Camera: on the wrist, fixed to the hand. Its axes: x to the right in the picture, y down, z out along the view.
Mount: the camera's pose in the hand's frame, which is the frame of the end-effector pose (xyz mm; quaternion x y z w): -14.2 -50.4 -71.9 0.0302 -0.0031 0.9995 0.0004
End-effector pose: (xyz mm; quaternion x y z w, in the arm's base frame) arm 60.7 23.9 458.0 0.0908 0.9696 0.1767 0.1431
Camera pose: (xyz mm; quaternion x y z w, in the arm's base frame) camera 45.5 -48.5 507.4 -0.9740 0.0855 -0.1135 0.1763
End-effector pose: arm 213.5 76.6 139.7 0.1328 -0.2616 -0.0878 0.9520
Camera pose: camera 234.0 47.0 58.4 -0.2329 -0.1384 0.9590 0.0833
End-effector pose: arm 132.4 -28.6 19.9 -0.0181 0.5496 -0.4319 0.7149
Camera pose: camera 44.3 -18.8 27.7 0.5696 0.0031 0.6979 0.4342
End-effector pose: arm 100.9 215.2 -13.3 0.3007 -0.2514 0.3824 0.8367
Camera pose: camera 146.2 231.7 -88.0 0.2247 0.2917 -0.8432 0.3918
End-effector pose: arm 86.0 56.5 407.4 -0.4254 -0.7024 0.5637 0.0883
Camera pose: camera 113.1 98.0 481.2 0.6979 -0.4417 -0.1110 0.5528
